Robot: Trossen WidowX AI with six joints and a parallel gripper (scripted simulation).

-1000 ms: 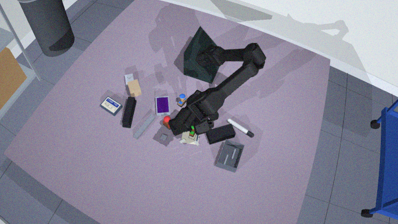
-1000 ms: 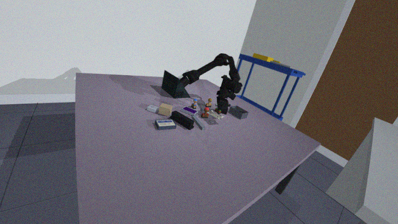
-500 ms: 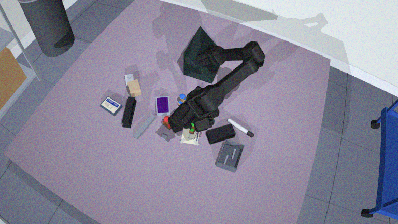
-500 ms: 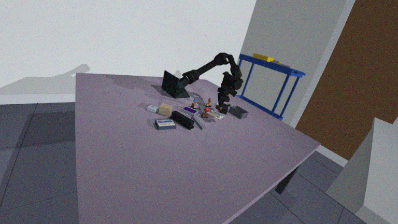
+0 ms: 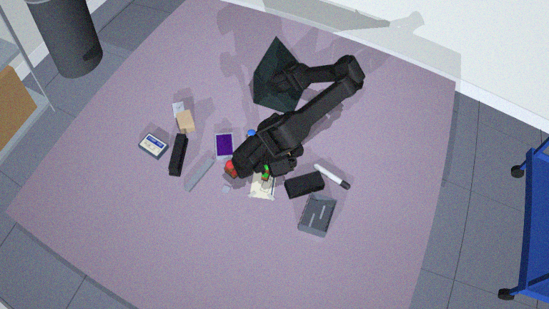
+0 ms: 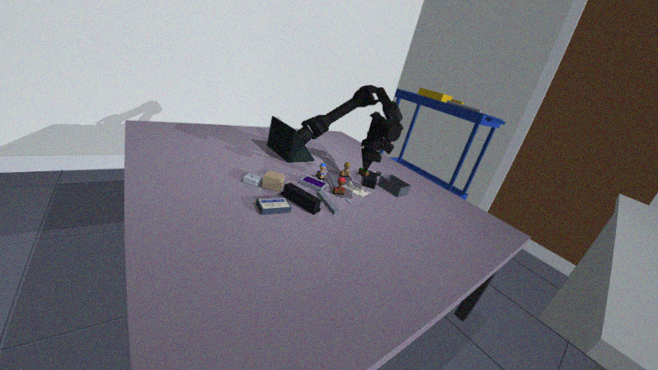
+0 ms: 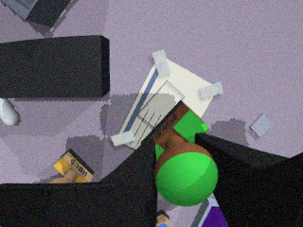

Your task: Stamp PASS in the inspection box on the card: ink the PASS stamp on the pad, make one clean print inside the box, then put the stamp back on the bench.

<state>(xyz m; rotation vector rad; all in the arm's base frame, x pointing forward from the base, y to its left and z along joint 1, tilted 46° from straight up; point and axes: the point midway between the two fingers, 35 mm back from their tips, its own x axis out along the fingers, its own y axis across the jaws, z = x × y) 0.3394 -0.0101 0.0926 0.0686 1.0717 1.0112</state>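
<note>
My gripper tip is now 10 mm past the long black block, 290 mm to the left of it and 70 mm above it. Also, from my gripper tip: white card 10 mm behind, 10 mm to the right, 90 mm below; red stamp 10 mm behind, 110 mm to the right, 70 mm below; green-knobbed stamp right at my gripper tip.
</note>
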